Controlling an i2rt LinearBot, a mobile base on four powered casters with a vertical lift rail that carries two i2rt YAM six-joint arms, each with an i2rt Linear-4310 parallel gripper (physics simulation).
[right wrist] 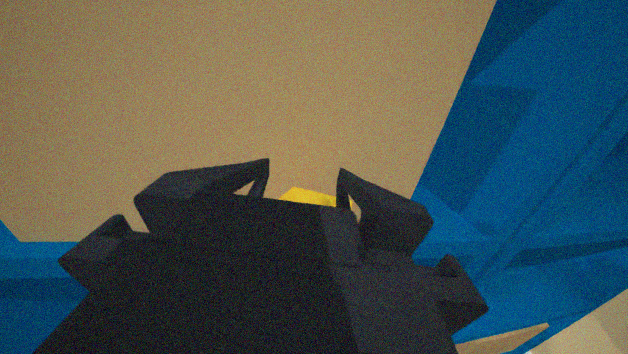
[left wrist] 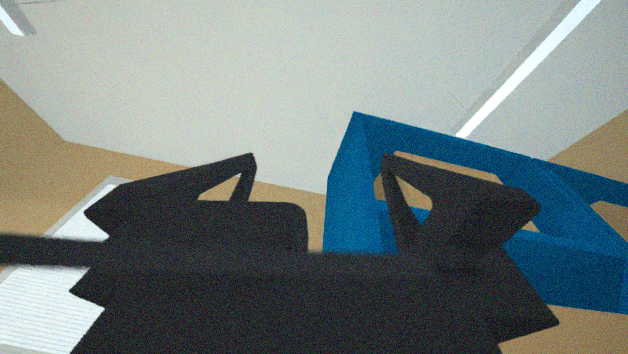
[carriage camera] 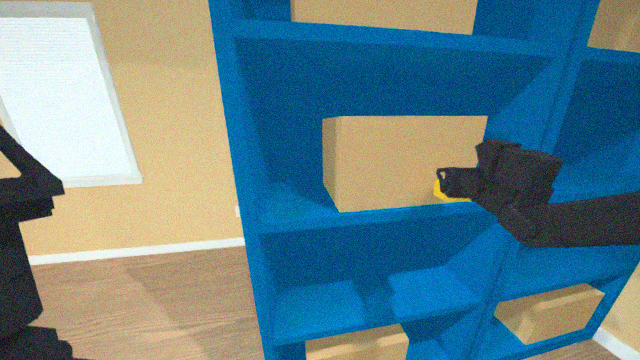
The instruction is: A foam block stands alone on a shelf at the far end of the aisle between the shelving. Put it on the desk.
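Places are measured from the left arm's base along level axes (x ahead, y left, z up), in centimetres.
Pixels of known places: left gripper, fingertip midpoint: (left wrist: 316, 160); right gripper, fingertip midpoint: (right wrist: 304, 170) (carriage camera: 447, 170).
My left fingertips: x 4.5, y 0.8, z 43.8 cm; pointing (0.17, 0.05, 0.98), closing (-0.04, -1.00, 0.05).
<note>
Behind a point stands the place of what it marks.
A yellow foam block (carriage camera: 452, 195) (right wrist: 309, 196) @(x 42.8, y -66.0, z 25.5 cm) is between the fingers of my right gripper (right wrist: 304, 170) @(x 41.3, y -65.3, z 28.8 cm), which is shut on it. Part of the block is hidden behind the fingers. In the carriage view the right gripper stands in front of the blue shelving, at the right end of a large cardboard box. My left gripper (left wrist: 316, 160) @(x 4.5, y 0.8, z 43.8 cm) is open and empty, its fingers wide apart and pointing up towards the ceiling; part of the left arm shows at the left edge of the carriage view. The desk does not show in these views.
Blue shelving (carriage camera: 227, 125) @(x 33.2, y -9.8, z 41.7 cm) (left wrist: 345, 200) @(x 45.5, y -7.1, z 69.0 cm) fills the middle and right of the carriage view. A large cardboard box (carriage camera: 410, 155) @(x 44.3, y -56.0, z 32.6 cm) (right wrist: 225, 100) @(x 44.7, y -58.1, z 32.6 cm) stands on its middle shelf, with more boxes above and below. A window (carriage camera: 55, 95) @(x 133.4, y 178.9, z 67.4 cm) is in the wall at the left, above the wooden floor (carriage camera: 165, 300) @(x 89.0, y 89.4, z -82.7 cm).
</note>
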